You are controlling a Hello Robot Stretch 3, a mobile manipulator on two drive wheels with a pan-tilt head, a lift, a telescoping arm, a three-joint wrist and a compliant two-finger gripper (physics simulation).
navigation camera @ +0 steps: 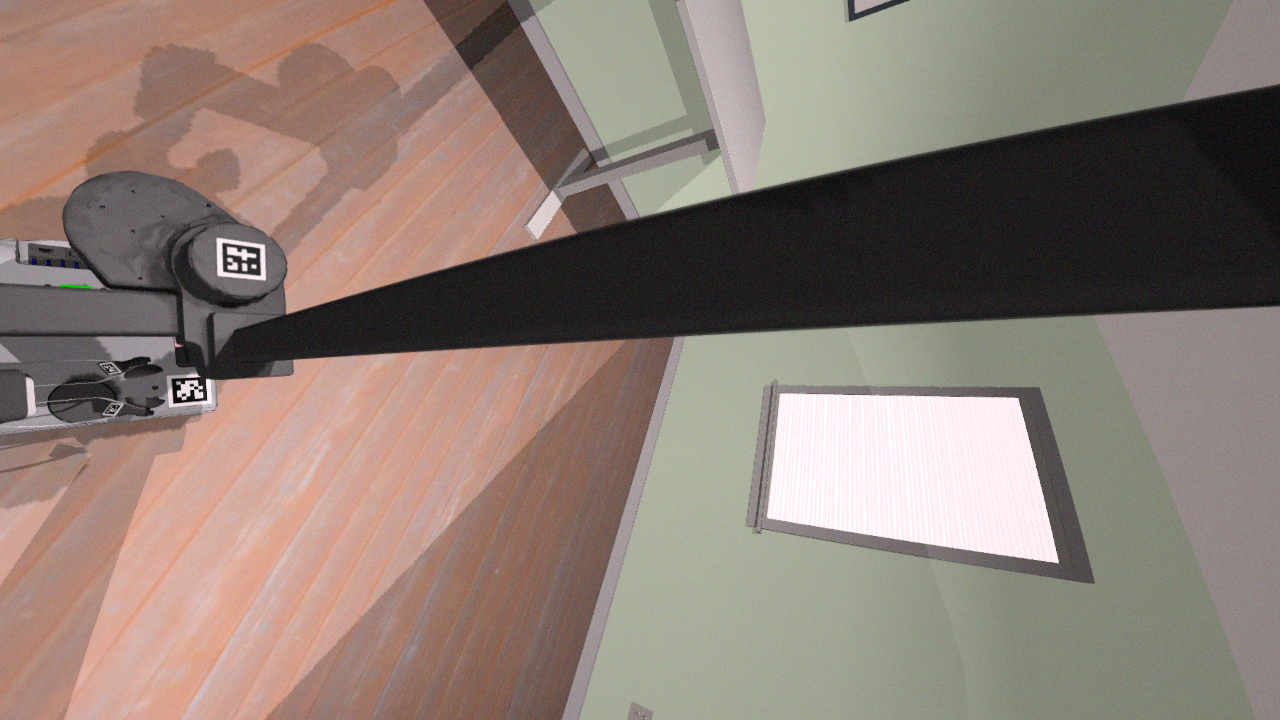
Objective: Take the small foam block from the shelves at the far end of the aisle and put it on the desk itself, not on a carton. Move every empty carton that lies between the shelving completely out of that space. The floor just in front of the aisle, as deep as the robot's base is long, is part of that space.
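Where they show: gripper, fingertip midpoint: (160, 385); robot's base, origin of the base link: (85, 395).
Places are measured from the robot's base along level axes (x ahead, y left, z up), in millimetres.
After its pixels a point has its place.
My gripper (138, 386) {x -20, y 77, z 371 mm} is low at the left edge of the view, above the robot's base (202, 404) {x 29, y 147, z 160 mm}. Its two fingers stand apart, open, and no block shows between them. A white desk (726, 80) {x -861, y 1118, z 950 mm} shows in part at the top, with a grey leg and foot reaching to the floor; whether it is the task's desk I cannot tell. It stands well away from the gripper. The small foam block, the shelves, the aisle and the cartons do not show in this view.
The black mast (716, 259) {x -67, y 116, z 1215 mm} crosses the view from the left to the right edge and hides part of the floor and wall. A green wall (716, 608) {x 1251, y 1670, z 665 mm} with a window (904, 474) {x 620, y 2148, z 1489 mm} stands beyond the wooden floor (358, 501) {x 370, y 470, z 0 mm}. A dark picture frame (872, 10) {x -1260, y 1567, z 1389 mm} shows in part at the top.
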